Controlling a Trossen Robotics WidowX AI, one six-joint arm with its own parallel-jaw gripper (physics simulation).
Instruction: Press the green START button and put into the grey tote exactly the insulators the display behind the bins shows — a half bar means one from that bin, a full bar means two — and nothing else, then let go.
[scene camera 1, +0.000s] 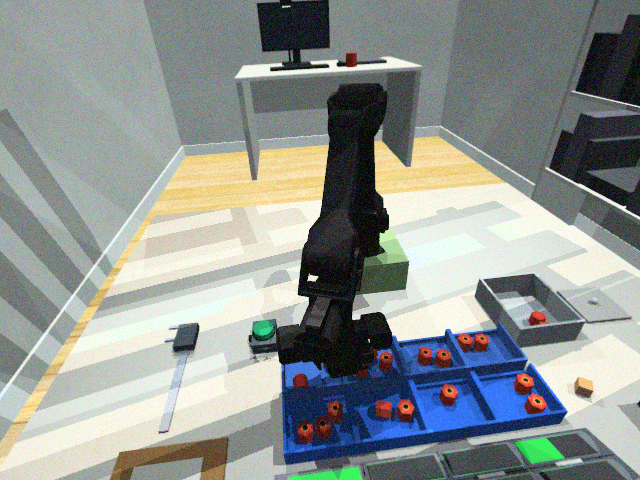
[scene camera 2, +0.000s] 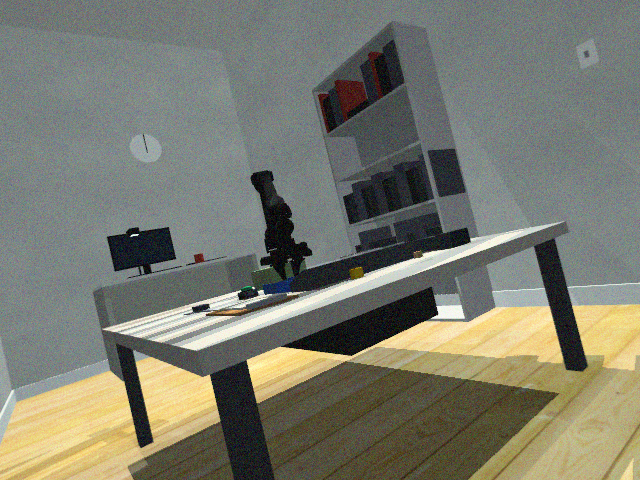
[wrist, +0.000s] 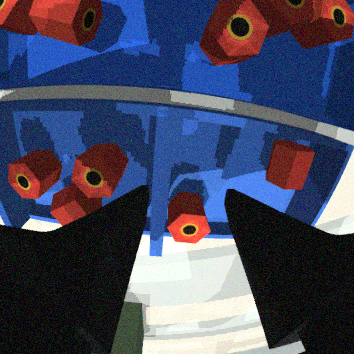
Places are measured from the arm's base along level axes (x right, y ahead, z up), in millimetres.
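Where they show: gripper, fingertip midpoint: (wrist: 187, 194); arm's base, link origin: (scene camera 1: 367, 248).
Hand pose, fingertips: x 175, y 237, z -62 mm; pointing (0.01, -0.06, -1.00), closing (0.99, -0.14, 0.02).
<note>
Each offset is from my fingertips to the top centre of the thing. "spot": to the spot under its first point.
My gripper (scene camera 1: 336, 361) (scene camera 2: 290, 275) (wrist: 187, 194) is open, pointing down at the back-left bin of the blue bins (scene camera 1: 361, 446) (scene camera 2: 279, 285) (wrist: 159, 150). In the wrist view a red insulator @(dz +8, dx -1, dy -20 mm) (wrist: 188, 217) shows in the gap between its fingertips, not gripped; the gripper hides it in scene camera 1. Another insulator @(dz +7, dx +65, dy +12 mm) (scene camera 1: 300, 380) (wrist: 290, 165) lies in the same bin. The grey tote @(dz +32, dx -423, dy +7 mm) (scene camera 1: 558, 333) at the right holds a red insulator @(dz +8, dx -429, dy +37 mm) (scene camera 1: 537, 317). The green START button @(dz +19, dx +104, dy -121 mm) (scene camera 1: 263, 329) (scene camera 2: 247, 289) is left of the gripper. The display @(spot: dz +25, dx -28, dy +197 mm) (scene camera 1: 403, 467) is partly cut off, with green bars visible.
A green block (scene camera 1: 385, 276) (wrist: 127, 330) stands behind the bins. A caliper-like tool @(spot: dz -3, dx +256, dy -170 mm) (scene camera 1: 186, 336) and a brown frame @(spot: dz -16, dx +275, dy +45 mm) (scene camera 1: 175, 448) lie at the left. A flat grey lid @(dz -14, dx -589, dy +35 mm) (scene camera 1: 599, 310) lies beside the tote. A wooden cube (scene camera 1: 584, 386) (scene camera 2: 417, 254) and a yellow block @(dz +6, dx +35, dy +318 mm) (scene camera 2: 356, 272) are on the table.
</note>
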